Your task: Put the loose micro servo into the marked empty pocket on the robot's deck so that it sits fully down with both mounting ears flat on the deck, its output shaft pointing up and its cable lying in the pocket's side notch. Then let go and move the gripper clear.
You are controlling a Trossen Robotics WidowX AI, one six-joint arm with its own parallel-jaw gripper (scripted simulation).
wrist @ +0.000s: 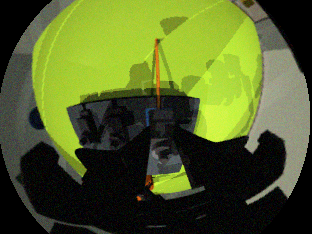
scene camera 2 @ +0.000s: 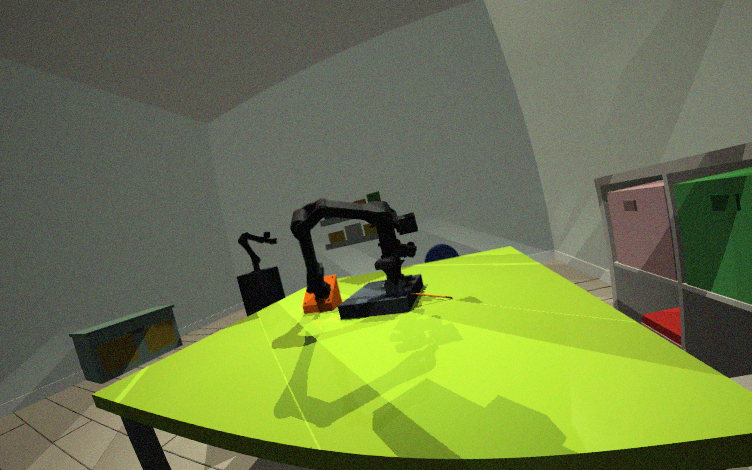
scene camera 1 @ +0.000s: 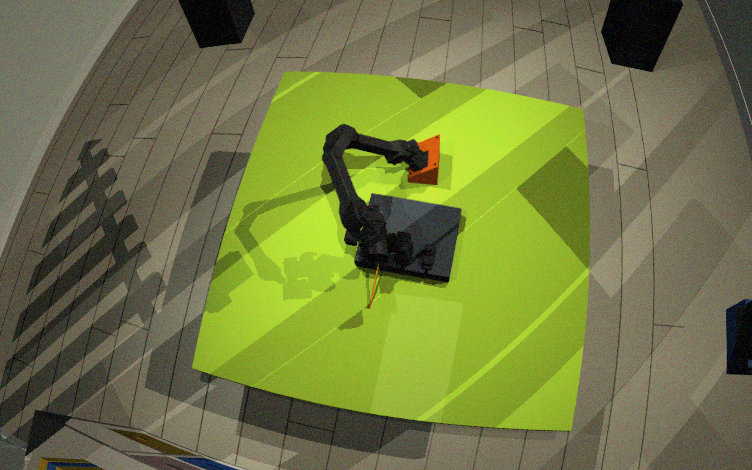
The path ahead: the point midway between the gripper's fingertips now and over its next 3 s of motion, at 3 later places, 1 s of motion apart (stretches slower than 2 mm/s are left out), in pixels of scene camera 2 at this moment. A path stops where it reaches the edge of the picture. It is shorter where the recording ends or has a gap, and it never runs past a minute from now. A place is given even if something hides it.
The gripper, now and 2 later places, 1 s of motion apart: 397, 283; 398, 289; 366, 266
